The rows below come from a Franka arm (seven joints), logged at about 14 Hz.
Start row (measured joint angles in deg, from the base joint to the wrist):
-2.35, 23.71, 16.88, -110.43, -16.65, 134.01, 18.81
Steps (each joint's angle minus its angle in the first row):
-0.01, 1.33, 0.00, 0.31, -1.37, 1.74, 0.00
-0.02, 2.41, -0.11, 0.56, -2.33, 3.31, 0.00
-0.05, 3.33, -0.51, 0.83, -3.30, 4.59, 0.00
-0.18, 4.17, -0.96, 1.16, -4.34, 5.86, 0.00
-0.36, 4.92, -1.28, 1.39, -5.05, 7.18, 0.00
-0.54, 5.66, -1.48, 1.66, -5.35, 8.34, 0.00
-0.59, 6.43, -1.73, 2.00, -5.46, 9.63, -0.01
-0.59, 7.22, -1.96, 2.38, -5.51, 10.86, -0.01
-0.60, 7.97, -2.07, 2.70, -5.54, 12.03, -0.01
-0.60, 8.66, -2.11, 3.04, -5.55, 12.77, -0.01
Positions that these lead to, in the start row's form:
-2.36, 25.04, 16.88, -110.12, -18.02, 135.75, 18.81
-2.37, 26.12, 16.77, -109.87, -18.98, 137.32, 18.81
-2.40, 27.04, 16.37, -109.60, -19.95, 138.60, 18.81
-2.53, 27.88, 15.92, -109.27, -20.99, 139.87, 18.81
-2.71, 28.63, 15.60, -109.04, -21.70, 141.19, 18.81
-2.89, 29.37, 15.40, -108.77, -22.00, 142.35, 18.81
-2.94, 30.14, 15.15, -108.43, -22.11, 143.64, 18.80
-2.94, 30.93, 14.92, -108.05, -22.16, 144.87, 18.80
-2.95, 31.68, 14.81, -107.73, -22.19, 146.04, 18.80
-2.95, 32.37, 14.77, -107.39, -22.20, 146.78, 18.80

